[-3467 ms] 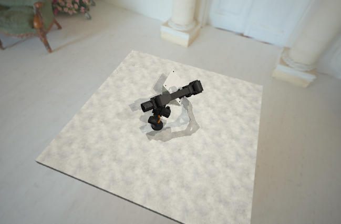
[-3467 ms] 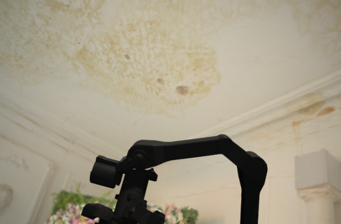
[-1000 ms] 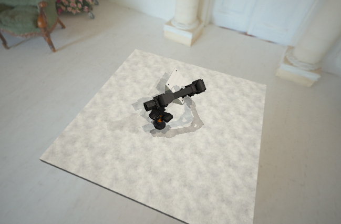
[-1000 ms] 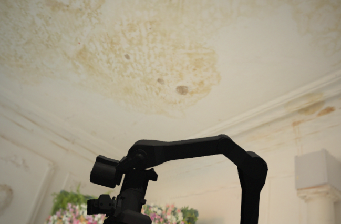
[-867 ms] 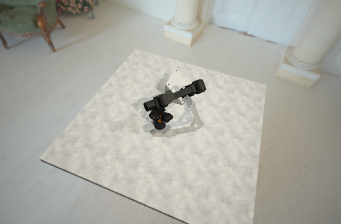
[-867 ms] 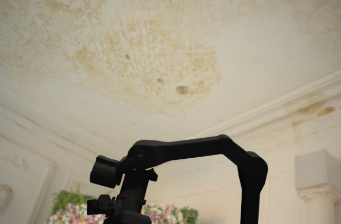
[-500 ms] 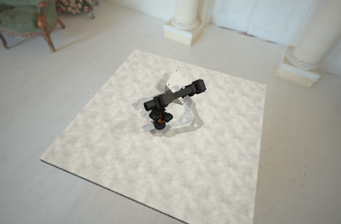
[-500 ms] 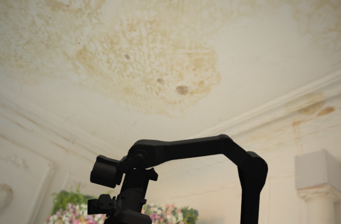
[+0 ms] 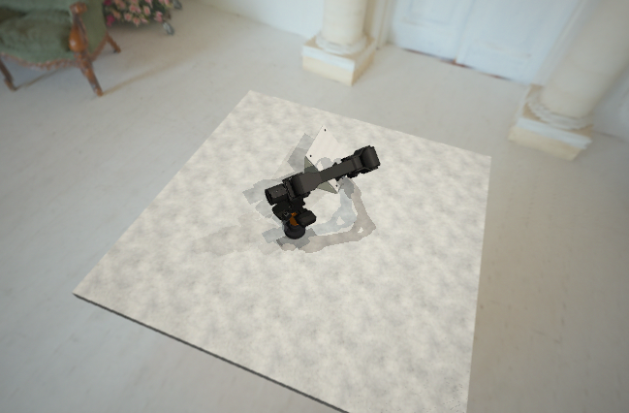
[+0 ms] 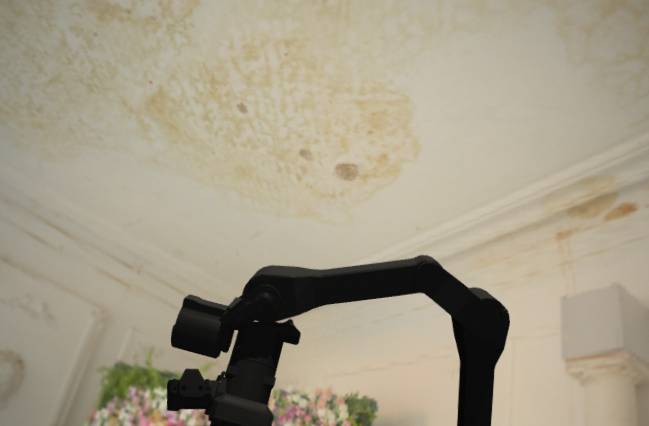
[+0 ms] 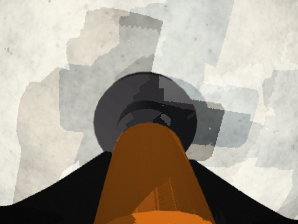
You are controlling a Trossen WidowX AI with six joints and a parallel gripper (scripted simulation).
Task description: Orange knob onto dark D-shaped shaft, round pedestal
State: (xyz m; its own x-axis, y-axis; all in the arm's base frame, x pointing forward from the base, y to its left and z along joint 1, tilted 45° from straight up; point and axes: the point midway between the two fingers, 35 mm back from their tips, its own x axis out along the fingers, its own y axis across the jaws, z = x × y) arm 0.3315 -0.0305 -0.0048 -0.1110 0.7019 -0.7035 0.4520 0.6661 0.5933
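The orange knob lies 2 cm above my gripper tip. Also, from my gripper tip: dark round pedestal: 4 cm below.
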